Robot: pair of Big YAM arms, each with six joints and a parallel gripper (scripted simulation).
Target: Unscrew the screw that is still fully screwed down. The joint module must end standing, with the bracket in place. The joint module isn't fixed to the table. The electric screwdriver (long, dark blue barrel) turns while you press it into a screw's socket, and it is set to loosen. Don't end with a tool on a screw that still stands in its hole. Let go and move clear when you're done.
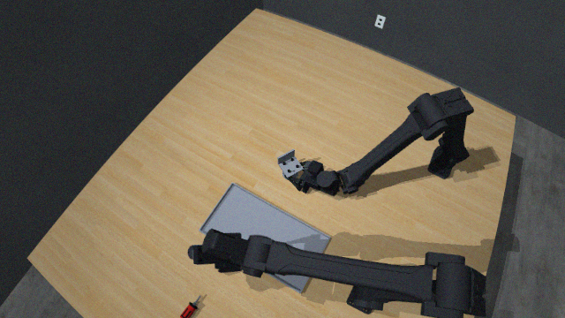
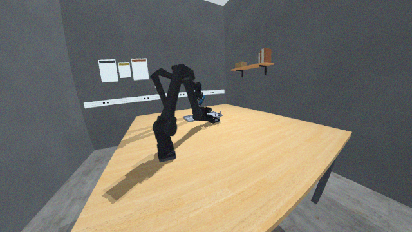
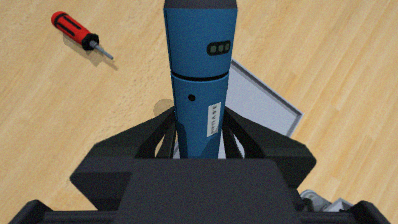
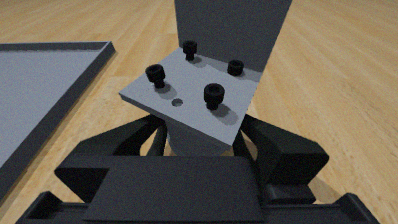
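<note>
Right now my right hand is 10 mm below the joint module. From my right hand the other things lie so: grey bracket (50 mm above); then grey tray (250 mm to the left, 80 mm behind, 20 mm below).
</note>
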